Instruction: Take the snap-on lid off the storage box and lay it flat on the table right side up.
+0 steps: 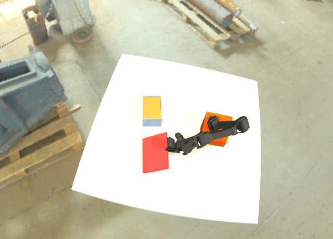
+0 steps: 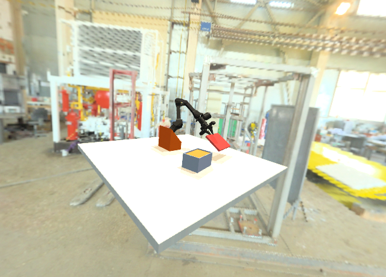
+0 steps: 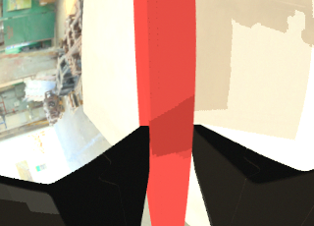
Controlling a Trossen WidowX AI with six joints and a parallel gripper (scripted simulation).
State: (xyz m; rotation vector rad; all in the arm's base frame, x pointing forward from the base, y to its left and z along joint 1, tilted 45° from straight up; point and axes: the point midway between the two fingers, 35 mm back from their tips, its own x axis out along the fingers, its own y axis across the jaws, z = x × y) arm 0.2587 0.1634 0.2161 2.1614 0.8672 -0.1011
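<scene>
The red lid is 70 mm ahead of my gripper tip, 40 mm below it and 10 mm to the left of it. Round my gripper tip: storage box (340 mm to the right, 150 mm ahead, 120 mm below).
</scene>
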